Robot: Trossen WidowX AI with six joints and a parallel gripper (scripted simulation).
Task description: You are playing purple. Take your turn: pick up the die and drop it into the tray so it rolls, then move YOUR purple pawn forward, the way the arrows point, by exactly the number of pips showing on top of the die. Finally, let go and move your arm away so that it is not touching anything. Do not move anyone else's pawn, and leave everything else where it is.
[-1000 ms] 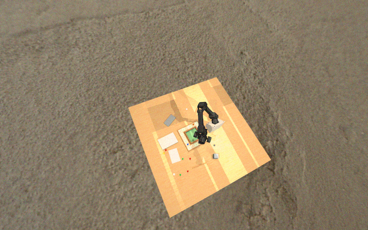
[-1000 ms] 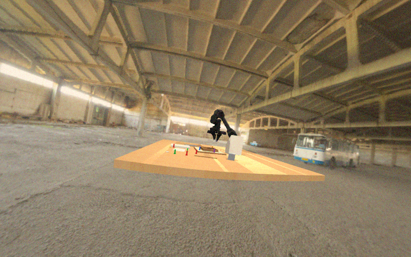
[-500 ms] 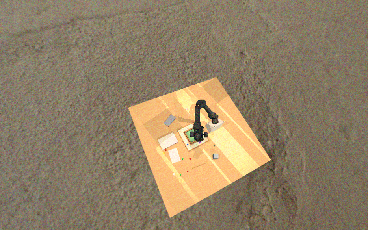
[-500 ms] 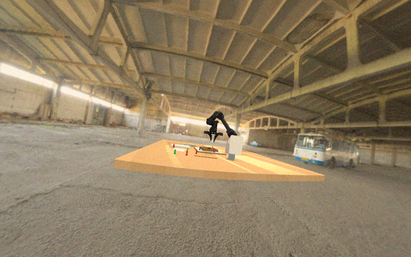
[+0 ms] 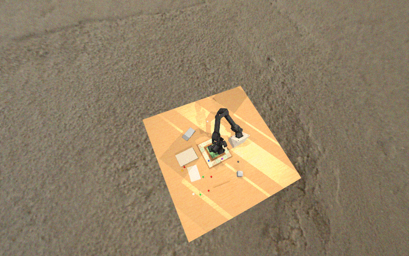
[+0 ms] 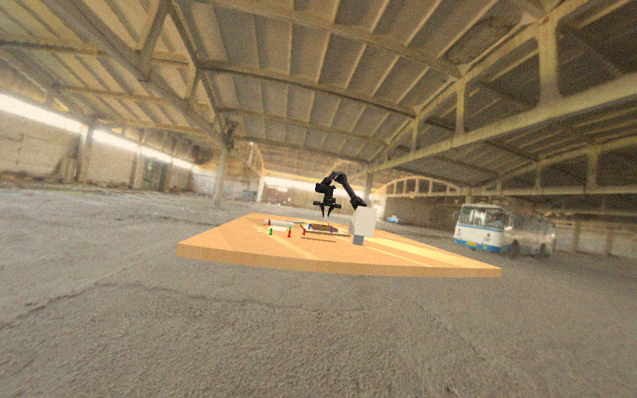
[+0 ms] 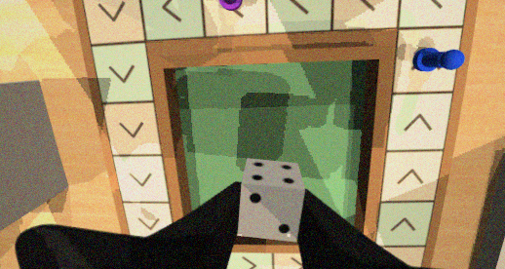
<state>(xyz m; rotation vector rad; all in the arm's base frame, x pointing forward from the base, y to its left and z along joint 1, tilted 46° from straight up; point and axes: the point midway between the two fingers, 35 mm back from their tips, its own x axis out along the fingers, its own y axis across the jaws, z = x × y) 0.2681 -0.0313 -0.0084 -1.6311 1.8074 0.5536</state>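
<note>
My gripper tip is 20 mm past the purple pawn, 100 mm to the right of it and 60 mm above it. Round my gripper tip: green tray (10 mm to the right, 90 mm below); then white die (right at my gripper tip); then blue pawn (110 mm ahead, 50 mm to the left, 60 mm below).
</note>
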